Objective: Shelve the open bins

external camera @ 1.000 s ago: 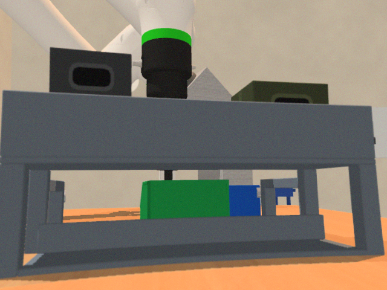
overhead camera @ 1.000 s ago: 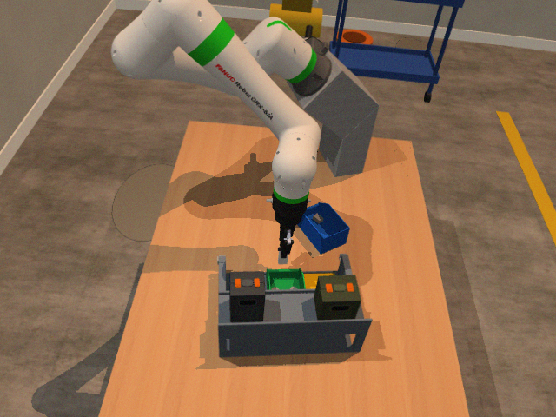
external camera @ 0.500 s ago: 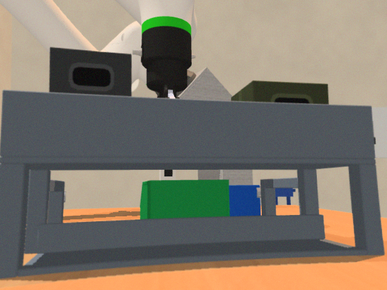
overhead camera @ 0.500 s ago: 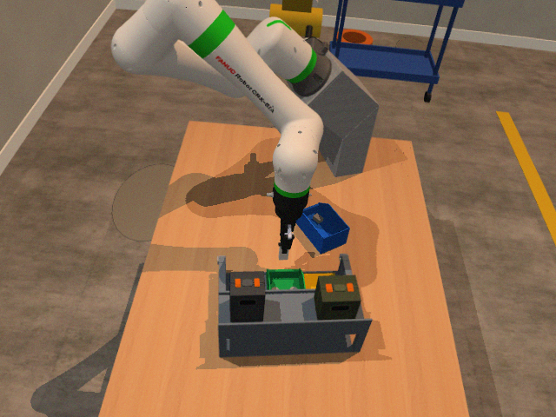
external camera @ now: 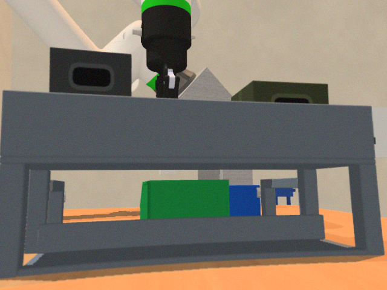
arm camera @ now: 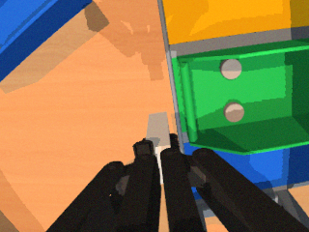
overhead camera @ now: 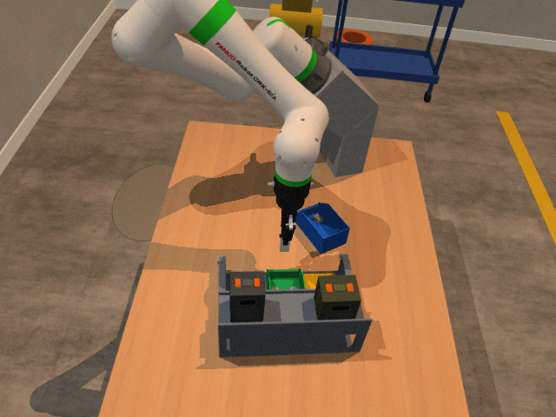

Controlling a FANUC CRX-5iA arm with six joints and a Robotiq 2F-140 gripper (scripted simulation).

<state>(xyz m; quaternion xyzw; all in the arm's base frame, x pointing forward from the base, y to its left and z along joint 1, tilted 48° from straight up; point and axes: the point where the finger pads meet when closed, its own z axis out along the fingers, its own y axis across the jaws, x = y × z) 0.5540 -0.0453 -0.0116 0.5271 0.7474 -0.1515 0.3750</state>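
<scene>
The blue bin is 180 mm behind my hand, 110 mm to the left of it and 90 mm below it. Also, from my hand: black box: 220 mm ahead, 80 mm to the right, 30 mm above; then olive box: 190 mm ahead, 150 mm to the left, 20 mm above; then green bin: 110 mm ahead, 20 mm to the left, 80 mm below.
</scene>
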